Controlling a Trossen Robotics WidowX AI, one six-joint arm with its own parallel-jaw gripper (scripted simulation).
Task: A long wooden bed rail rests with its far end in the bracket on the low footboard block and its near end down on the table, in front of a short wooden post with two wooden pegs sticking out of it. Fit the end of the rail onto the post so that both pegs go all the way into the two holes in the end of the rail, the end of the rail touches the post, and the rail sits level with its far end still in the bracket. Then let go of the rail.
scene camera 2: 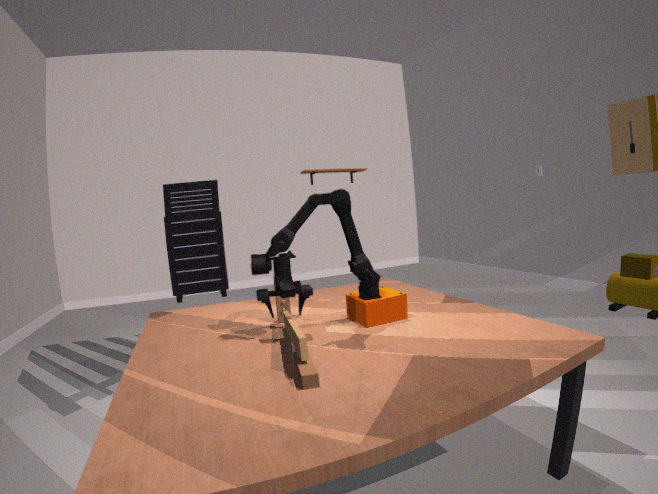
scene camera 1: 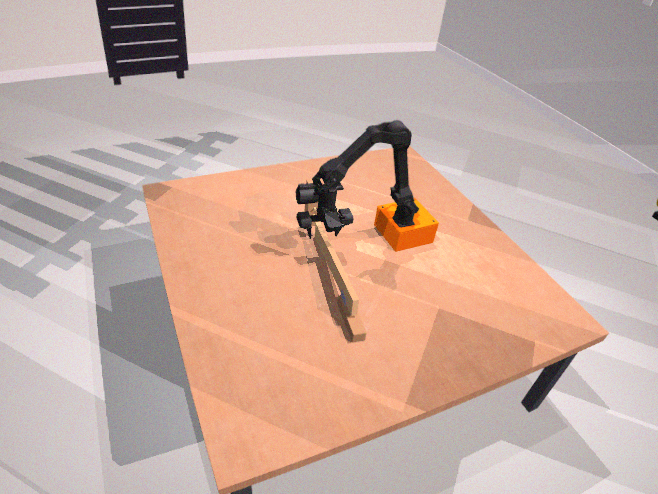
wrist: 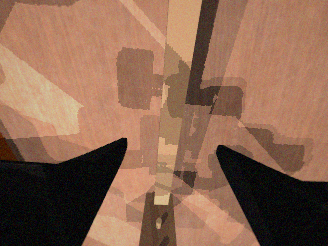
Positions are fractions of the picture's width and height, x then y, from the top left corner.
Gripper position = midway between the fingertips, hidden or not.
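You'd find my gripper in the wrist view (0.53, 0.59), and my gripper is also there in scene camera 1 (0.49, 0.48) and in scene camera 2 (0.44, 0.64).
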